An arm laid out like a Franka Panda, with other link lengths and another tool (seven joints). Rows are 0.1 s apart.
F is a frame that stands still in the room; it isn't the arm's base.
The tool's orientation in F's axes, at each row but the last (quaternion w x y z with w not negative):
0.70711 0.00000 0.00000 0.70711
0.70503 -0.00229 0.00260 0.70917
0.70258 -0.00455 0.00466 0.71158
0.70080 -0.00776 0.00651 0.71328
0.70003 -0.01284 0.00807 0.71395
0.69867 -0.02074 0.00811 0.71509
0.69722 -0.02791 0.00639 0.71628
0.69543 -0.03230 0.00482 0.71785
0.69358 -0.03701 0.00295 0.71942
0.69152 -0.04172 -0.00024 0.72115
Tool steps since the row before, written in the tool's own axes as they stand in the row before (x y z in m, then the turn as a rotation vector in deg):
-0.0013 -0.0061 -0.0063 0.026 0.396 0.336
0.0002 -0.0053 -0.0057 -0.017 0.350 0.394
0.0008 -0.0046 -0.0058 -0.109 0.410 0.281
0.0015 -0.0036 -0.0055 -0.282 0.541 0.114
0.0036 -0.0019 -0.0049 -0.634 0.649 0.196
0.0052 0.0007 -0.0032 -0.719 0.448 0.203
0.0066 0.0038 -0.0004 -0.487 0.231 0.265
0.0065 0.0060 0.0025 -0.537 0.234 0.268
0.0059 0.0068 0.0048 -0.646 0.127 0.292
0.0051 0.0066 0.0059 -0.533 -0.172 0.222
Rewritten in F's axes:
0.0061 -0.0013 -0.0063 -0.396 0.026 0.336
0.0053 0.0002 -0.0057 -0.350 -0.016 0.394
0.0046 0.0008 -0.0058 -0.409 -0.111 0.282
0.0036 0.0015 -0.0055 -0.536 -0.289 0.119
0.0019 0.0035 -0.0050 -0.638 -0.641 0.211
-0.0008 0.0050 -0.0034 -0.435 -0.721 0.224
-0.0040 0.0065 -0.0008 -0.226 -0.480 0.282
-0.0063 0.0064 0.0019 -0.228 -0.530 0.287
-0.0072 0.0059 0.0041 -0.118 -0.633 0.322
-0.0071 0.0051 0.0052 0.179 -0.511 0.263

